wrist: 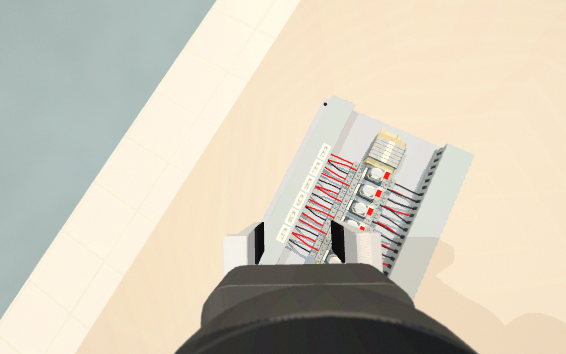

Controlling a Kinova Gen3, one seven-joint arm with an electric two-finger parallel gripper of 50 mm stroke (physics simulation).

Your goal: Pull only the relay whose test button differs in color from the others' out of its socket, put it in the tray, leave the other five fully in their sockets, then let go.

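Frame: origin at the arm's base, x left, y back, z up, level; metres.
Seen in the pictures: gripper, fingertip midpoint: [297,235].
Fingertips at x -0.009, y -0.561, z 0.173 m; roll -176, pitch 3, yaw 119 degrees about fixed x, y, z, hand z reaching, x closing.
Observation:
Pixels of each thing's top centre, then the offset from my fingertips to it. "pt": a spot on its surface instead. Level surfaces: height alone.
- top relay, top centre: [381,173] dx -0.121, dy +0.071, dz -0.166 m
- second relay, top centre: [373,190] dx -0.092, dy +0.072, dz -0.166 m
- third relay, top centre: [364,209] dx -0.063, dy +0.072, dz -0.166 m
- fourth relay, top centre: [356,227] dx -0.034, dy +0.072, dz -0.166 m
- further relay, top centre: [338,265] dx +0.025, dy +0.073, dz -0.166 m
- grey panel, surface spot: [415,140] pt dx -0.220, dy +0.114, dz -0.232 m
- wooden table, surface height: dz -0.235 m
- wire duct, top centre: [423,236] dx -0.069, dy +0.171, dz -0.192 m
- duct cover with white labels, surface spot: [304,192] pt dx -0.047, dy -0.016, dz -0.192 m
- terminal block, top centre: [388,149] dx -0.167, dy +0.071, dz -0.189 m
A row of clear relays runs slantwise on the panel. Four show red test buttons: the top relay [375,174], the second relay [367,191], the third relay [359,208] and, partly covered, the fourth relay [353,224]. Part of a further relay [333,259] shows between the fingers, beside the right finger, its button hidden. No button of a different color shows; the row's lower end is hidden by the gripper. My gripper [297,235] is open and empty, above the panel's lower part, its right finger over the row. The tray does not show.
The grey panel [415,140] lies on the wooden table [500,100]. A wire duct [447,185] runs along its right side and a duct cover with white labels [304,192] along its left. A terminal block [387,150] stands above the relays. Red and black wires flank them.

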